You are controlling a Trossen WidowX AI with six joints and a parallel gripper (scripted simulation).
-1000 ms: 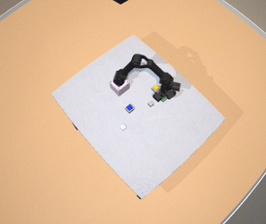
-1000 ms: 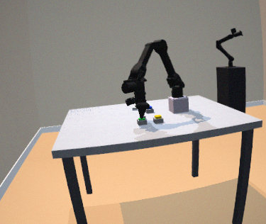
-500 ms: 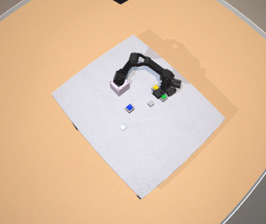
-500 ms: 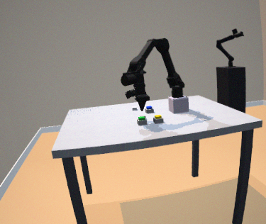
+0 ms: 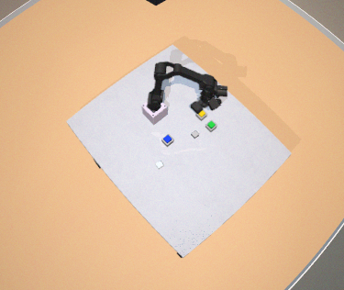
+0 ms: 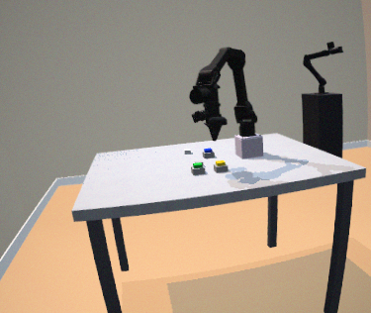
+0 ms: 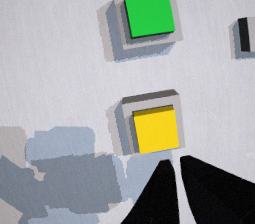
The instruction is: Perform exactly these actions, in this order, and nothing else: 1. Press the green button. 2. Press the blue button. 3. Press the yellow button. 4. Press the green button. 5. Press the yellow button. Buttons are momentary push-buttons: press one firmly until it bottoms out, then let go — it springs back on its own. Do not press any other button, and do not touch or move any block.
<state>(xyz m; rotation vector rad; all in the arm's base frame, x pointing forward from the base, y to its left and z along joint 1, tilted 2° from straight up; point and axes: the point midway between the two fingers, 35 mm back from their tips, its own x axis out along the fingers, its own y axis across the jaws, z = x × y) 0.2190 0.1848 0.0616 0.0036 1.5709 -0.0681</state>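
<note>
The yellow button is 2 cm behind my gripper tip and 9 cm below it. The rest, counted from my gripper tip: small grey block: 4 cm ahead, 12 cm to the right, 12 cm below; blue button: 4 cm behind, 25 cm to the right, 9 cm below; green button: 7 cm ahead, 1 cm to the right, 9 cm below.
</note>
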